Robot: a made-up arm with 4 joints. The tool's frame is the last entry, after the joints. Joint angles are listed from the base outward. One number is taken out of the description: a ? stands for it. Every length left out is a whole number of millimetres.
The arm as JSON. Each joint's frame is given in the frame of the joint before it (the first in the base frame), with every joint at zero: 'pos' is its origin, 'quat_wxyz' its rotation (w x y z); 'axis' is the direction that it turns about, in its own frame. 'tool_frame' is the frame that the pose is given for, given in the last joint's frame.
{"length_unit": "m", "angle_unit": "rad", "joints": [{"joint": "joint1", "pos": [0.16, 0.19, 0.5], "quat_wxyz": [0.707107, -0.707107, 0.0, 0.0], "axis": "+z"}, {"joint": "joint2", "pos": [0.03, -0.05, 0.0], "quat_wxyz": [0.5, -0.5, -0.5, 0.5], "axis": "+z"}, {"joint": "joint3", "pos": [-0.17, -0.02, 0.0], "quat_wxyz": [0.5, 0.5, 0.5, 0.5], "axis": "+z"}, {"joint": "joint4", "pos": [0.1, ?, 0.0], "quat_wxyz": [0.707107, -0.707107, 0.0, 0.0], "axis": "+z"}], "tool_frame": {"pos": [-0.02, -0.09, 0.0], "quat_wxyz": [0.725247, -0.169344, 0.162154, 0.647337]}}
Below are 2 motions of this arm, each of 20 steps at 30 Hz.
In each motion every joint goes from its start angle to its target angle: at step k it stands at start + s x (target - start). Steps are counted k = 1, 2, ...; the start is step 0. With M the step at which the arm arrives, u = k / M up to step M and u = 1 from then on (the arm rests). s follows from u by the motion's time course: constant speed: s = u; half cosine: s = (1 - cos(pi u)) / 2; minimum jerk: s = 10 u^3 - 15 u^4 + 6 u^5.
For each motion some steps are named. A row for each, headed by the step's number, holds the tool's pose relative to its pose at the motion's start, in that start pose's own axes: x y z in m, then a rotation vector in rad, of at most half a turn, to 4 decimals.
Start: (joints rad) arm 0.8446 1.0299 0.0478 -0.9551
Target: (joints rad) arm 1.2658 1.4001 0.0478 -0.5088
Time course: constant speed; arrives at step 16
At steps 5, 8, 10, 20:
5: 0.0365 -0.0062 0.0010 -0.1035 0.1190 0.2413
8: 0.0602 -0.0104 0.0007 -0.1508 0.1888 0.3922
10: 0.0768 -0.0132 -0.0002 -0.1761 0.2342 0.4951
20: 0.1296 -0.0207 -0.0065 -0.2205 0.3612 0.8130

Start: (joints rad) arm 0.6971 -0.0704 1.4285 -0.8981
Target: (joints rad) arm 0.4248 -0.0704 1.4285 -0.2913
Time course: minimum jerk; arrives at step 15
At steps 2, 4, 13, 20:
2: 0.0006 -0.0018 0.0004 -0.0022 -0.0003 0.0062
4: 0.0035 -0.0118 0.0023 -0.0141 -0.0022 0.0390
13: 0.0267 -0.0984 0.0142 -0.1157 -0.0284 0.3121
20: 0.0272 -0.1004 0.0144 -0.1180 -0.0292 0.3181

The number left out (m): 0.4
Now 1 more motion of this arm.
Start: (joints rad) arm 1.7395 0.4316 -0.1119 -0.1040
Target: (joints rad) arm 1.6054 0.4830 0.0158 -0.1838
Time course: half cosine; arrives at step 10
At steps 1, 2, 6, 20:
1: -0.0015 0.0018 0.0001 -0.0032 -0.0037 -0.0022
2: -0.0059 0.0071 0.0002 -0.0123 -0.0144 -0.0086
6: -0.0404 0.0488 -0.0029 -0.0818 -0.1022 -0.0605
20: -0.0615 0.0744 -0.0085 -0.1226 -0.1593 -0.0941

